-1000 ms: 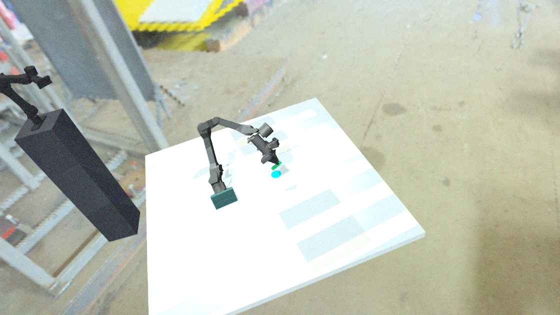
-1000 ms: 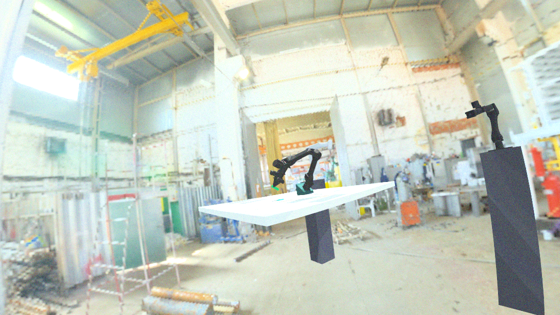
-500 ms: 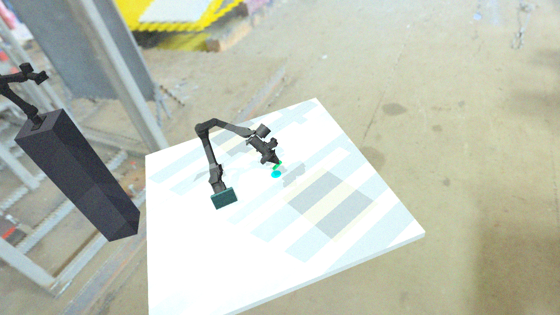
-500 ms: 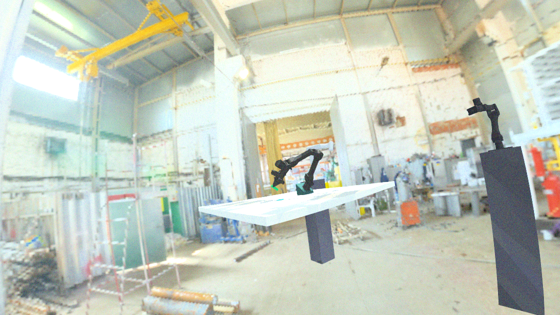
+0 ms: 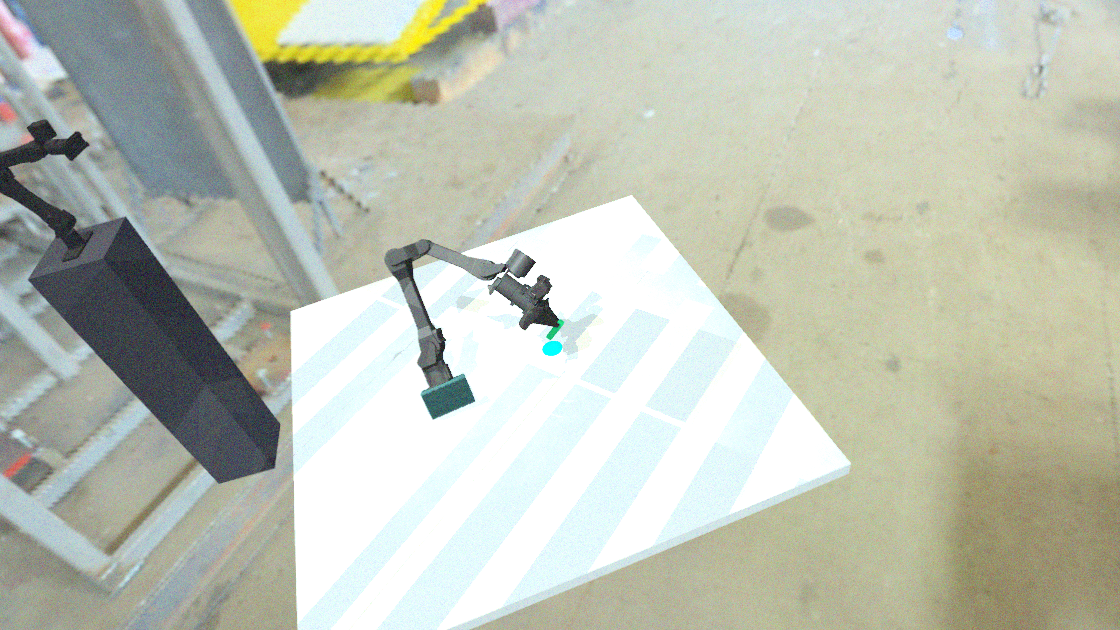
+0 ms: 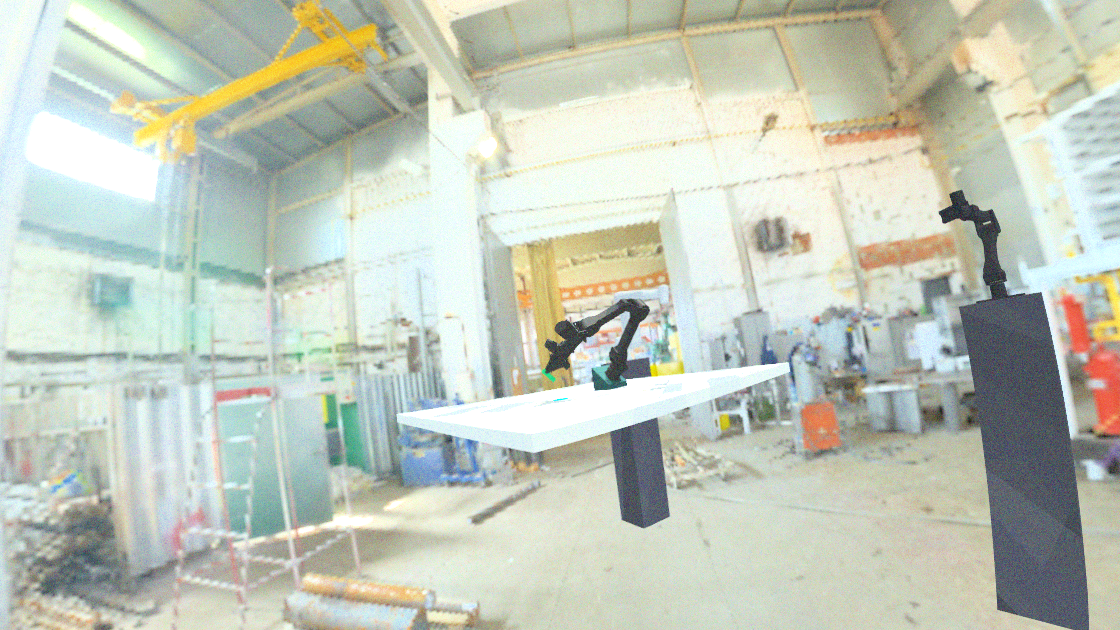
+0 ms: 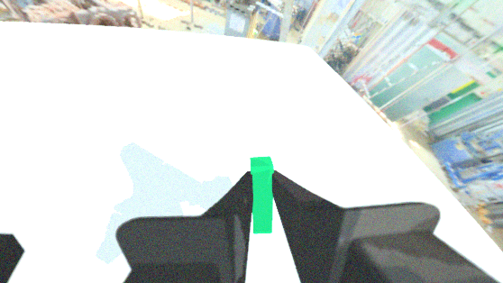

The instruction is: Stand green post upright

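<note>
Right now the cyan circle is 12 cm below my gripper tip, 4 cm to the left of it and 3 cm behind it. Round my gripper tip: green post 1 cm below, 1 cm behind.
</note>
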